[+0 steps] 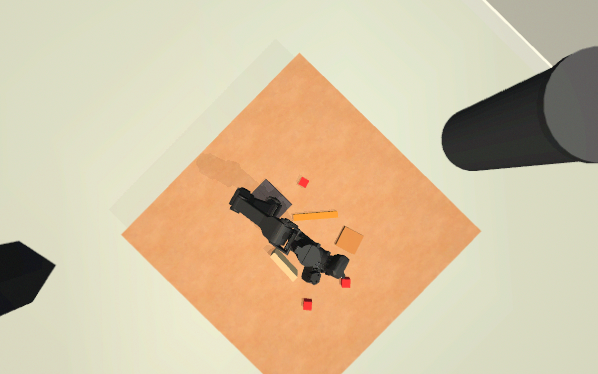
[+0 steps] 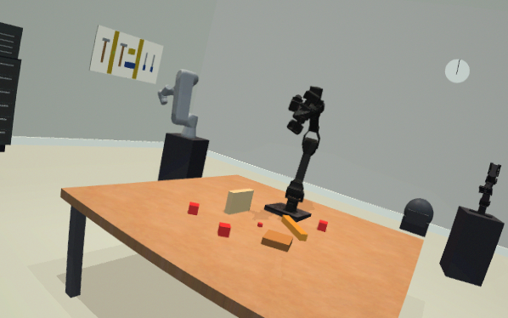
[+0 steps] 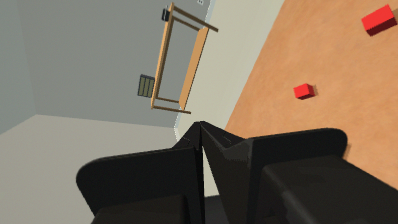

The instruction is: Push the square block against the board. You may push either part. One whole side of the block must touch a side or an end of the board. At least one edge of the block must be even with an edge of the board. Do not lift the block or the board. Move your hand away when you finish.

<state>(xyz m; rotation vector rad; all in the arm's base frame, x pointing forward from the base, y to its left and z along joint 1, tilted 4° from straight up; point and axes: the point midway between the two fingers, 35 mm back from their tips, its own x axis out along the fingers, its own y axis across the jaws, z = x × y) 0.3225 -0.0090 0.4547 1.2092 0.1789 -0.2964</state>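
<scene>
Now: gripper tip 13 cm past the pale block, 19 cm to the left of it and 44 cm above it. Round my gripper tip: orange-brown flat block 9 cm ahead, 7 cm to the left, 47 cm below; long narrow orange board 12 cm behind, 8 cm to the left, 47 cm below; tiny red piece 3 cm behind, 4 cm to the right, 48 cm below.
</scene>
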